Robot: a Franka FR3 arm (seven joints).
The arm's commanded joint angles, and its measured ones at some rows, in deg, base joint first. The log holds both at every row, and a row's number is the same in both.
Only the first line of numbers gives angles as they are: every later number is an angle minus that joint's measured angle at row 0.
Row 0, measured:
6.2, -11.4, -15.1, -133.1, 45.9, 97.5, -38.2
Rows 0 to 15, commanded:
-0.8, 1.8, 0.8, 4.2, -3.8, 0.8, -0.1
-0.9, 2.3, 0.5, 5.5, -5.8, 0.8, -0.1
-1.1, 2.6, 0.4, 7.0, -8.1, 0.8, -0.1
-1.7, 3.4, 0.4, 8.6, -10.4, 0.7, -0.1
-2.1, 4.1, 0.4, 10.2, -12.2, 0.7, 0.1
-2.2, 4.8, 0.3, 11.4, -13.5, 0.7, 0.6
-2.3, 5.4, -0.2, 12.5, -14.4, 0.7, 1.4
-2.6, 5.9, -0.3, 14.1, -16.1, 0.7, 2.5
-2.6, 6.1, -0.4, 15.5, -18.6, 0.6, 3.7
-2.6, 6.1, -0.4, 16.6, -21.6, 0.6, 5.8
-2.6, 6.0, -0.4, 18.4, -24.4, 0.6, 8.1
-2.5, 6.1, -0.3, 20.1, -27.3, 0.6, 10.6
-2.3, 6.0, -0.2, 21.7, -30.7, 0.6, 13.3
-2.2, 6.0, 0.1, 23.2, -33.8, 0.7, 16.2
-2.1, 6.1, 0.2, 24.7, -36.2, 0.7, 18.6
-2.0, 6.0, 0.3, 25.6, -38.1, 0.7, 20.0
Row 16, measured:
-2.2, 5.1, -0.4, 21.0, -31.9, 1.1, 13.8
